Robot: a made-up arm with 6 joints. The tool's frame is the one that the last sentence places.
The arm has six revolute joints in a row. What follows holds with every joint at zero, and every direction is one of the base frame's.
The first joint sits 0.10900 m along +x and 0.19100 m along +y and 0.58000 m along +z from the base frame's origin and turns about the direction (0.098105, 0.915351, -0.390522).
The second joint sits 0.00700 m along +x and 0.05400 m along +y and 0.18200 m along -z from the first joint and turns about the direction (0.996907, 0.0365, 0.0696).
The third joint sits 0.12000 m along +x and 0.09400 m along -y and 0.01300 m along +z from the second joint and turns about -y.
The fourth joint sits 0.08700 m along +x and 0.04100 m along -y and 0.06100 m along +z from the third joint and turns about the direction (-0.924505, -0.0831, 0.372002).
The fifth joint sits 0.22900 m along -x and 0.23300 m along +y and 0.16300 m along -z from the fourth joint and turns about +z.
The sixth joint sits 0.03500 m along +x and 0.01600 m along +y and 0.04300 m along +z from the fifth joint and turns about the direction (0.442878, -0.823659, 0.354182).
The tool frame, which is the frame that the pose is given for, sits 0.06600 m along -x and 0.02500 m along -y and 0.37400 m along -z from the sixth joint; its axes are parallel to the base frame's.
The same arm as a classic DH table. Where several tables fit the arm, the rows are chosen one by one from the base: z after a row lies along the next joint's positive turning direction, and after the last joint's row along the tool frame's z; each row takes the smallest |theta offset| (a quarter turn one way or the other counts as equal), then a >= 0, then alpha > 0; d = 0 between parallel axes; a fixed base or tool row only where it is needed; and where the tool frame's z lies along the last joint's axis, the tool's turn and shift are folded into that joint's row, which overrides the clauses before.
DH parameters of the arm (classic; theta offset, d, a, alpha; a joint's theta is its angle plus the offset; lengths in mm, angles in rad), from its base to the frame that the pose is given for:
base (fixed): -0.1068 665.5 88.0 -1.9720
joint 1: 1.4501 341.8 145.4 1.4666
joint 2: 0.4099 104.2 -4.6 1.6073
joint 3: -0.4523 144.2 -89.1 1.4876
joint 4: -1.5374 165.1 252.6 1.1896
joint 5: -1.1671 -204.0 38.4 1.2088
joint 6: 0.0000 -7.2 -70.0 -1.2088
tool (fixed): -0.4933 -370.5 0.0 0.0000

